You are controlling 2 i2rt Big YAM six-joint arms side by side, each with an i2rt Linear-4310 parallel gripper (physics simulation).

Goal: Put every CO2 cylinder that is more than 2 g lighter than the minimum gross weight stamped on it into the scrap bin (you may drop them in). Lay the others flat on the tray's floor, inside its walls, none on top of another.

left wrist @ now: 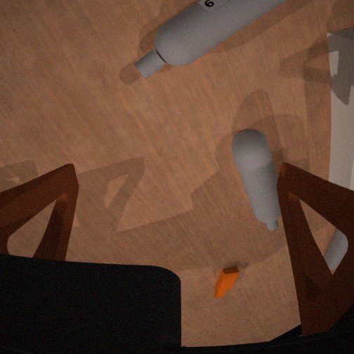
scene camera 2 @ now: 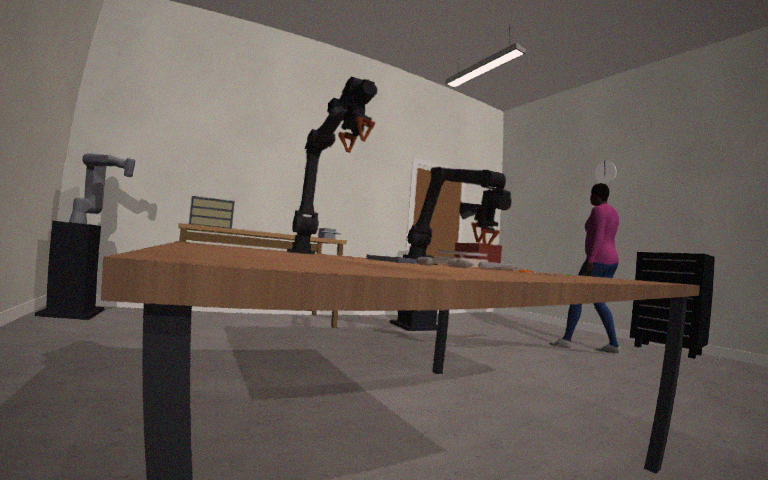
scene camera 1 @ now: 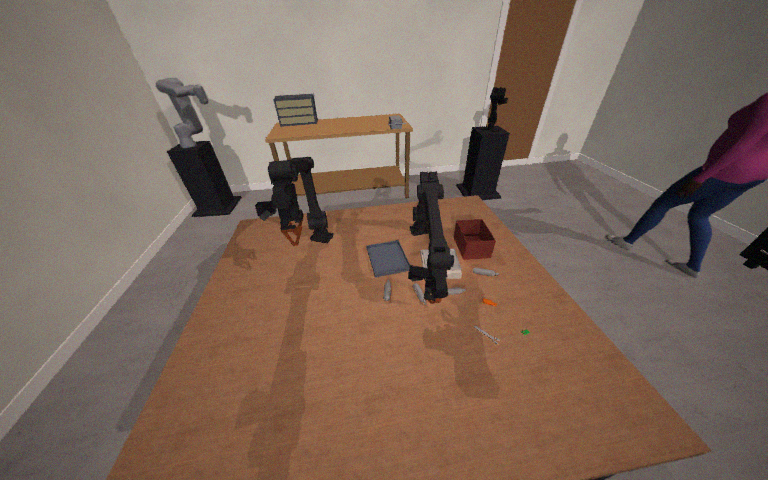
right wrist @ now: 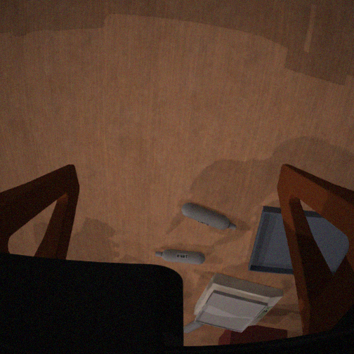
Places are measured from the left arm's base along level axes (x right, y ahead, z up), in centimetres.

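Where they show: left gripper, fingertip midpoint: [scene camera 2: 481,245]; right gripper, fingertip midpoint: [scene camera 2: 355,146] [scene camera 1: 296,240]; left arm's base, link origin: [scene camera 1: 420,230]; right arm's base, link origin: [scene camera 1: 322,237].
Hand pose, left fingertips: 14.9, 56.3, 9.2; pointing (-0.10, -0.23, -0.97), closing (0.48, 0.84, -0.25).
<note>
Each offset is from my left fingertips to the centre of the thing, as dx, dy, dz. "*": to the spot under its first point.
Four grey CO2 cylinders lie on the table in scene camera 1: one @(+17.0, -13.3, -7.7) [scene camera 1: 387,290] [right wrist: 206,216] in front of the blue tray @(+11.1, -36.3, -8.2) [scene camera 1: 387,258] [right wrist: 275,242], a second @(+3.2, -7.2, -7.7) [scene camera 1: 419,293] [left wrist: 215,32] [right wrist: 182,257], a third @(-11.9, -4.5, -7.7) [scene camera 1: 456,291] [left wrist: 256,180] and a fourth @(-32.8, -11.7, -7.7) [scene camera 1: 484,272] [left wrist: 336,250] near the dark red scrap bin @(-36.8, -32.9, -3.2) [scene camera 1: 475,249] [scene camera 2: 492,253]. The tray is empty. Labels are too small or cut off to read. My left gripper [scene camera 1: 434,300] [scene camera 2: 485,242] [left wrist: 177,174] is open above the table, beside the second and third cylinders. My right gripper [scene camera 1: 292,234] [scene camera 2: 356,144] [right wrist: 177,175] is open and high above the table's left side.
A white scale @(* -17.3, -13.1, -3.1) [scene camera 1: 456,270] [left wrist: 342,135] [right wrist: 232,307] stands between tray and bin, partly behind my left arm. An orange piece @(-25.4, +4.9, -8.8) [scene camera 1: 489,302] [left wrist: 226,282], a thin silvery strip @(-15.8, +18.5, -9.1) [scene camera 1: 487,335] and a small green piece @(-31.2, +21.8, -9.0) [scene camera 1: 525,332] lie at the right. A person [scene camera 2: 602,237] is beyond the table.
</note>
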